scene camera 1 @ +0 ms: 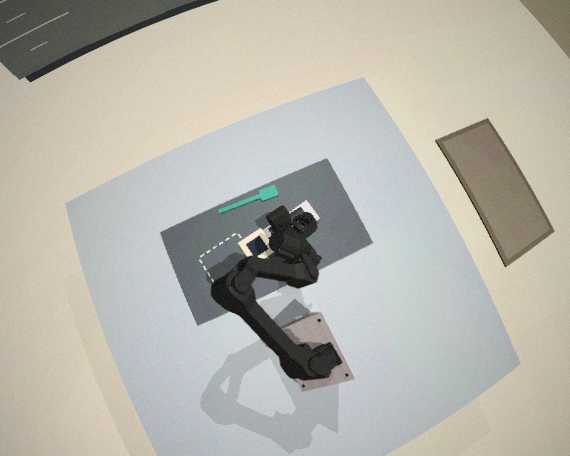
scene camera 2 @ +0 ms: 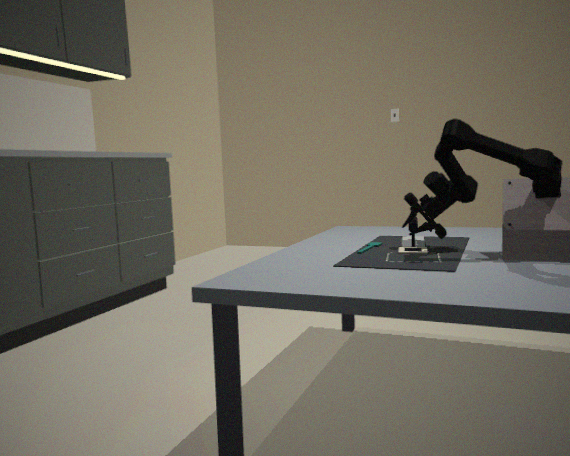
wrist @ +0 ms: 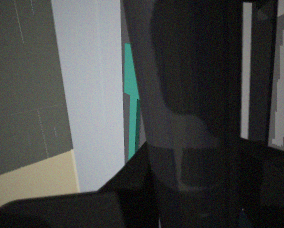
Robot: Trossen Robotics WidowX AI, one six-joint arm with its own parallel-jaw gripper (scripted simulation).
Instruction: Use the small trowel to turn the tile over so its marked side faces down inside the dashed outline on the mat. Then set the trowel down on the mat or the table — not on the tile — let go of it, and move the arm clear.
Path:
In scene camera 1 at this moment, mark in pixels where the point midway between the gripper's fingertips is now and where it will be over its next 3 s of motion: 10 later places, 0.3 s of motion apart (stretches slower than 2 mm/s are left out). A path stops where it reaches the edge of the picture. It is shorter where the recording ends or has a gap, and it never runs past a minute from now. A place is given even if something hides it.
My gripper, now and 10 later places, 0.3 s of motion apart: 277, 220; 277, 221; 273, 221; 266, 223; 259, 228; 259, 229; 268, 222; 272, 218; 272, 218; 283, 214; 306, 208

